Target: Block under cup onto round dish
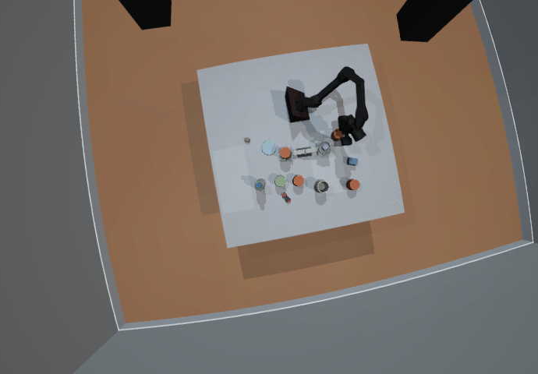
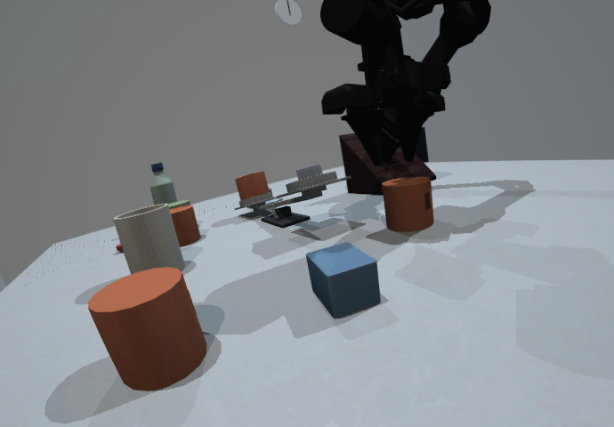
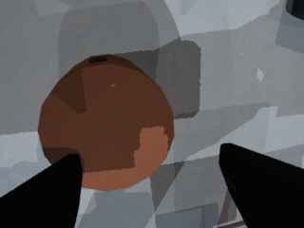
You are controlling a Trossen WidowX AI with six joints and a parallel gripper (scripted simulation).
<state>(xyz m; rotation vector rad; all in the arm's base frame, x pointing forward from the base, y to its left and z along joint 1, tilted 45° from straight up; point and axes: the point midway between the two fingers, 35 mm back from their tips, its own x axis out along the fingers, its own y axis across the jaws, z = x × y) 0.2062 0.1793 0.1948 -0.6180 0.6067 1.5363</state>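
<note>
My gripper tip is 110 mm to the left of the grey block, 80 mm short of it and 10 mm above it. Round my gripper tip: red item 390 mm ahead, 380 mm to the right, 80 mm below; then pale blue round dish 480 mm to the right, 90 mm below, 40 mm ahead; then orange cup 60 mm below, 20 mm to the left, 20 mm behind.
</note>
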